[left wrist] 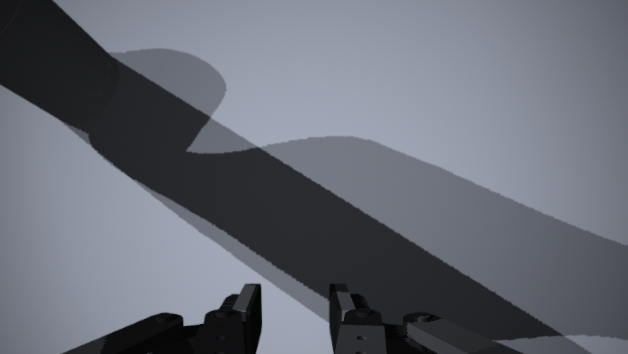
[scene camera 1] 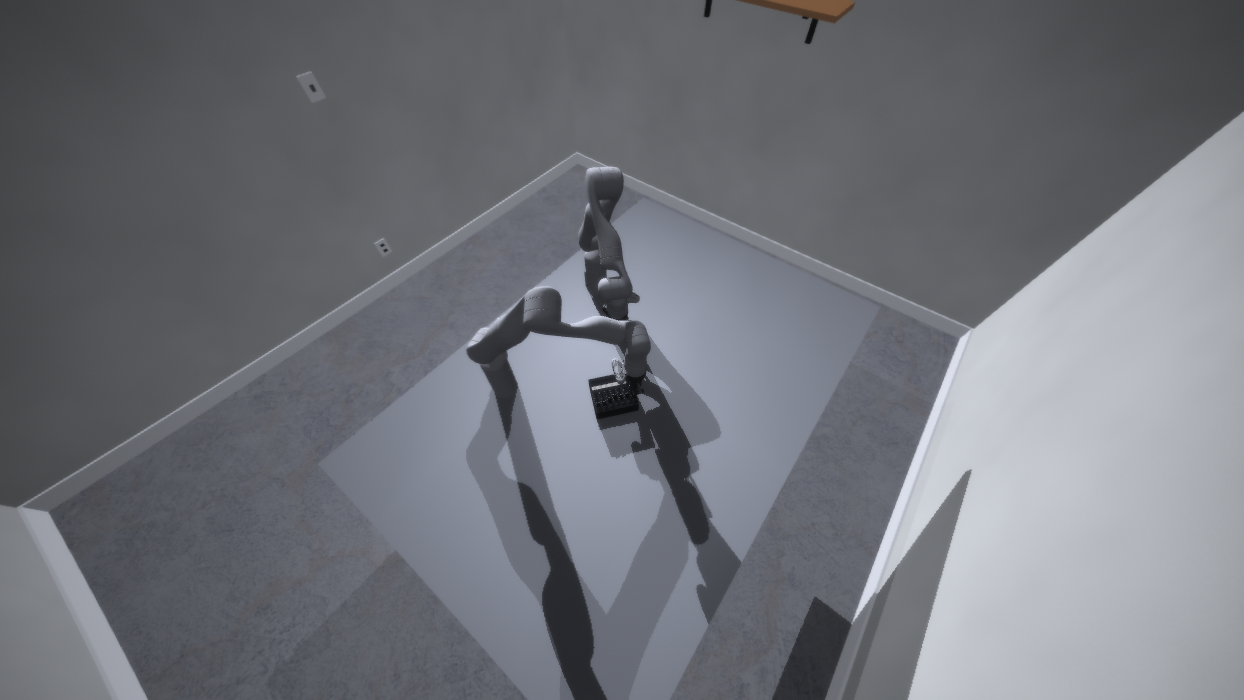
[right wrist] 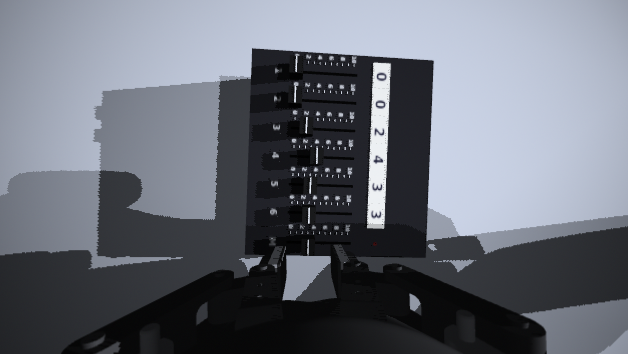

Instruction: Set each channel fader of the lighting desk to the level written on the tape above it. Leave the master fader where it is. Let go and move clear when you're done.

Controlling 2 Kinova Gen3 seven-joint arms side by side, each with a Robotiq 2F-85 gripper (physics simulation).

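Places are measured from the left arm's base along level axes (x up, y right, z ahead), in metres.
Pixels of known places: left gripper, fingertip midpoint: point(left wrist: 295, 305); right gripper, fingertip midpoint: point(scene camera 1: 634, 389) point(right wrist: 308, 259); left arm's base, link origin: point(left wrist: 84, 86) point(scene camera 1: 597, 287); right arm's base, link origin: point(scene camera 1: 505, 387).
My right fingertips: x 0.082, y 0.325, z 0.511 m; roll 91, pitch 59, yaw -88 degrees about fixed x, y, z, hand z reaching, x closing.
Ahead of a thing's pixels: the offset from my right fingertips to its top centre. Level surfaces: height alone.
The black lighting desk @(dx -0.013, dy +0.047, dz -0.062 m) point(scene camera 1: 614, 409) point(right wrist: 405, 150) has a white tape @(dx -0.026, dy +0.038, dz -0.091 m) point(right wrist: 378, 145) reading 0, 0, 2, 4, 3, 3. In the right wrist view, fader 1 @(dx -0.013, dy +0.122, dz -0.066 m) point(right wrist: 296, 64) and fader 2 @(dx -0.013, dy +0.103, dz -0.054 m) point(right wrist: 295, 94) stand at 0, fader 3 @(dx -0.013, dy +0.080, dz -0.049 m) point(right wrist: 306, 125) at about 2, fader 4 @(dx -0.013, dy +0.057, dz -0.043 m) point(right wrist: 316, 155) at about 4, fader 5 @(dx -0.013, dy +0.041, dz -0.028 m) point(right wrist: 310, 185) and fader 6 @(dx -0.013, dy +0.023, dz -0.015 m) point(right wrist: 309, 215) at about 3. The master fader @(dx -0.013, dy +0.003, dz -0.002 m) point(right wrist: 308, 245) is near 3. My right gripper point(right wrist: 308, 259) is open and empty, over the desk's master-side edge. My left gripper point(left wrist: 295, 305) is open and empty, away from the desk.
Both arms reach over the pale grey surface @(dx -0.082 m) point(scene camera 1: 417, 452), their wrists close together above the desk in scene camera 1. The right forearm point(scene camera 1: 595, 329) crosses just below the left wrist point(scene camera 1: 614, 289) in that picture. Arm shadows fall across the surface.
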